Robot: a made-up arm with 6 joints. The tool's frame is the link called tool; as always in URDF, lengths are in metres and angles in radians. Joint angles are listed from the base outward. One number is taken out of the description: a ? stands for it. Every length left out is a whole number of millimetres.
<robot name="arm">
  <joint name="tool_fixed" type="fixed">
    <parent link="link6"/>
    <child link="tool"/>
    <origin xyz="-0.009 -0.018 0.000" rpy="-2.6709 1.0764 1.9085"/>
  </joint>
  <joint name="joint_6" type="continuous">
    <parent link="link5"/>
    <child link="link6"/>
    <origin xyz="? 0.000 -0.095" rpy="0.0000 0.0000 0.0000"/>
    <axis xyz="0 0 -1"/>
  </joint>
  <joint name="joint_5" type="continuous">
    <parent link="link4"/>
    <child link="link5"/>
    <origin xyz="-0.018 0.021 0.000" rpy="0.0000 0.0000 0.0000"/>
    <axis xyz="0 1 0"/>
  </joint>
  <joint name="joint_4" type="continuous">
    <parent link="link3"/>
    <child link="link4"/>
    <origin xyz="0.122 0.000 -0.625" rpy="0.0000 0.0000 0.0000"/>
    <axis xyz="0 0 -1"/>
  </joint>
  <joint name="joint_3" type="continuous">
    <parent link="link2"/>
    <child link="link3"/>
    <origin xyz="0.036 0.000 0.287" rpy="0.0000 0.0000 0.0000"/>
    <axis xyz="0 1 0"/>
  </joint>
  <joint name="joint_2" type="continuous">
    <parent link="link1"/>
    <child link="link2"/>
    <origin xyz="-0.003 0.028 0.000" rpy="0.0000 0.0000 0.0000"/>
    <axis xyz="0 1 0"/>
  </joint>
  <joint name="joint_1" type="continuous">
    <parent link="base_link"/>
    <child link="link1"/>
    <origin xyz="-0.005 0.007 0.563" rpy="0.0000 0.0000 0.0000"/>
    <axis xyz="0 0 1"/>
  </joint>
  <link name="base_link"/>
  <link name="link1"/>
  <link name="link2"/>
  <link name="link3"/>
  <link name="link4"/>
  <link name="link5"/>
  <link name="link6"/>
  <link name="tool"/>
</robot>
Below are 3 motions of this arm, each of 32 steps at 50 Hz.
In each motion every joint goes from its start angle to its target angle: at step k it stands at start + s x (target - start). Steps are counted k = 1, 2, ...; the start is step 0. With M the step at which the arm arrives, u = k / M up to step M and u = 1 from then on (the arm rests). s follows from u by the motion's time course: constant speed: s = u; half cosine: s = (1 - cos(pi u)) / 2; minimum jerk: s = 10 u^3 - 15 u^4 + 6 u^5.
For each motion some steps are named. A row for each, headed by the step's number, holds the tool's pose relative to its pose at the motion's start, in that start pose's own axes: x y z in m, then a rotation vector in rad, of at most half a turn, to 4 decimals.
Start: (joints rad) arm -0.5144 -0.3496 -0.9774 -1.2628 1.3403 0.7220
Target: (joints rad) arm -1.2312 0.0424 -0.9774 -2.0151 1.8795 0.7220
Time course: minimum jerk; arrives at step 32
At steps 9, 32:
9: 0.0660 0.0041 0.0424 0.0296 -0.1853 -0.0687
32: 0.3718 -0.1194 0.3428 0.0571 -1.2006 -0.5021

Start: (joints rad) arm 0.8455 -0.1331 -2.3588 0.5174 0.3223 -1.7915
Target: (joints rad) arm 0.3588 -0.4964 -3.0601 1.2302 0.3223 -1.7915
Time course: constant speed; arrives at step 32
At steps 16, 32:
16: -0.4237 0.0975 0.0910 0.0242 -0.4827 0.2622
32: -0.7782 0.3016 -0.0890 -0.2194 -0.8081 0.6211

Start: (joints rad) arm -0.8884 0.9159 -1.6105 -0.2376 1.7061 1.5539
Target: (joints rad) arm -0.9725 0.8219 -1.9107 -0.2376 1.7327 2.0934
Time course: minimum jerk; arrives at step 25
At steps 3, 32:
3: -0.0037 0.0008 -0.0010 0.0082 0.0068 0.0022
32: -0.2664 0.0772 -0.0219 0.6219 0.4418 0.0908

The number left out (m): 0.084
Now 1 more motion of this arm.
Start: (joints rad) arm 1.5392 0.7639 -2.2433 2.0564 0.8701 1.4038
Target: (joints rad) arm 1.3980 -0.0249 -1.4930 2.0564 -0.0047 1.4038
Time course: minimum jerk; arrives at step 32
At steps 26, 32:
26: -0.2151 -0.2022 -0.0223 -0.2054 0.9081 -0.1149
32: -0.2305 -0.2087 -0.0215 -0.2139 0.9551 -0.1210

